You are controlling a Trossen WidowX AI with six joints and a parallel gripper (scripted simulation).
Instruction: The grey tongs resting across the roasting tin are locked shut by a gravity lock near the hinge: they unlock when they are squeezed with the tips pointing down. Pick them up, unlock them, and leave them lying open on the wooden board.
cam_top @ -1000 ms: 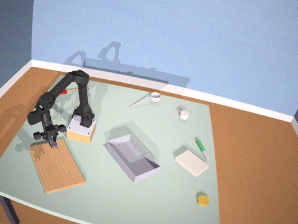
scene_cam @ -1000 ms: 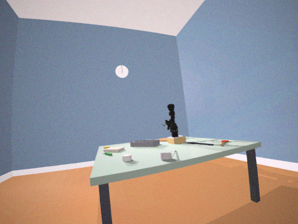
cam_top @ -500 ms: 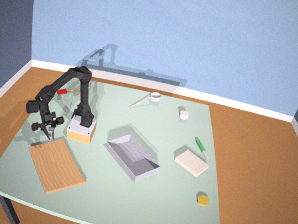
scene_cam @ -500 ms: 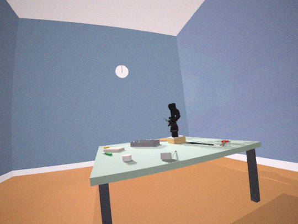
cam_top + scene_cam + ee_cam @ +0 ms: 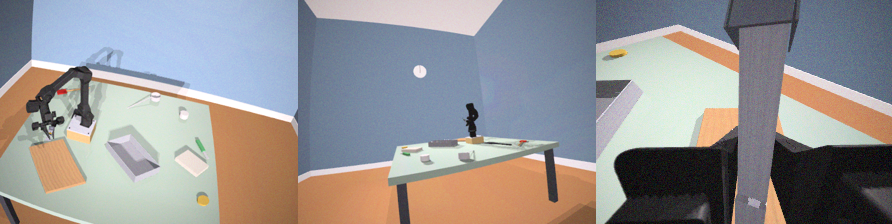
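Right now my gripper tip is 190 mm above the wooden board. From my gripper tip the other things lie so: red spatula (250 mm behind, 750 mm to the left, 190 mm below); then cream block (750 mm ahead, 330 mm to the left, 190 mm below); then grey roasting tin (400 mm ahead, 230 mm to the left, 170 mm below).
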